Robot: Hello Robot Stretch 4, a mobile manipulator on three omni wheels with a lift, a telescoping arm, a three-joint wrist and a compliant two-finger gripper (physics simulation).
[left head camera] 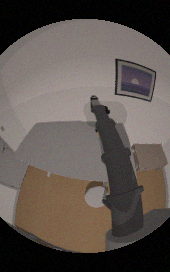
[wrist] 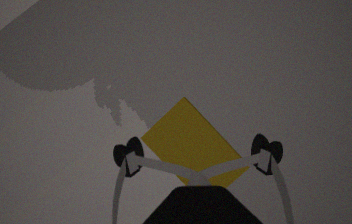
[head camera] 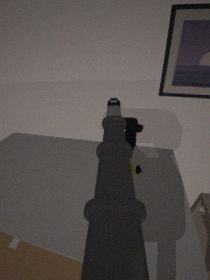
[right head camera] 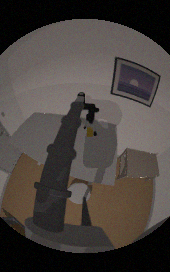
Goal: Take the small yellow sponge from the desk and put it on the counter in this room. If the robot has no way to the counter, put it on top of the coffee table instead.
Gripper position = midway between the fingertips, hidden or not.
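Observation:
There is a grey desk (head camera: 55, 177) here, and the wrist view takes in the desk (wrist: 83, 83) too, as the right head camera does with the desk (right head camera: 95, 161). I can see a framed sunset picture (right head camera: 131, 80), and the left head camera also shows me the picture (left head camera: 131, 79). A low beige table (right head camera: 136, 163) is part of the scene as well. Then I have in sight a small yellow sponge (wrist: 183, 136), and with it my own gripper (wrist: 196, 148).

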